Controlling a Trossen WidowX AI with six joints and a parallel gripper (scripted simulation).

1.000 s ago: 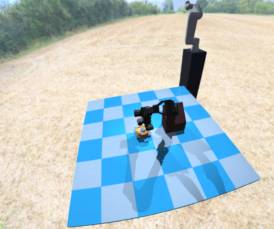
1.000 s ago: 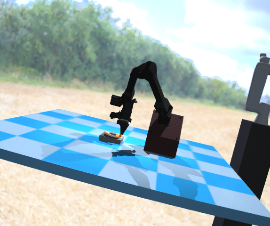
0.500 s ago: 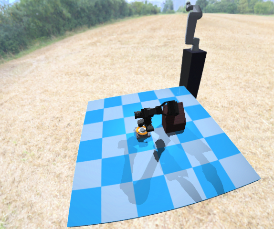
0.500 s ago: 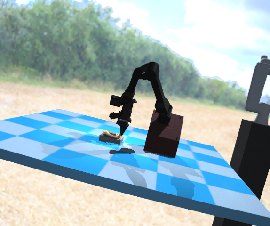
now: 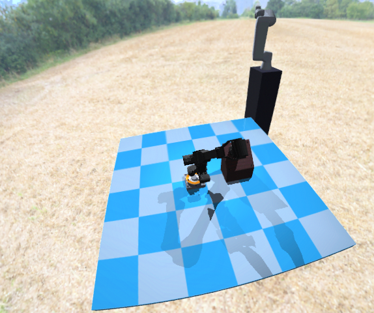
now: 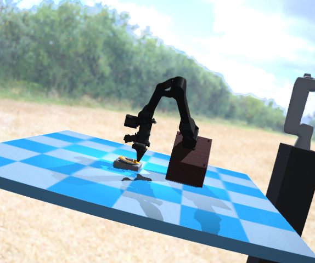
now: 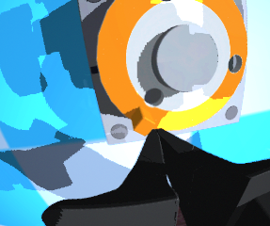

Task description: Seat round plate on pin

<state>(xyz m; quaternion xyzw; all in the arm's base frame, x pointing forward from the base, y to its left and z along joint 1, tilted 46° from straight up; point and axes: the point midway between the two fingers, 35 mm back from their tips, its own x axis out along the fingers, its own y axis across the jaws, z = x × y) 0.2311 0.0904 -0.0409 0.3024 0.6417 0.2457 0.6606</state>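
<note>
Now: the round plate 30 mm ahead of my gripper tip and 10 mm to the right of it. Round my gripper tip: square grey base 50 mm ahead, 30 mm to the right, 10 mm below.
</note>
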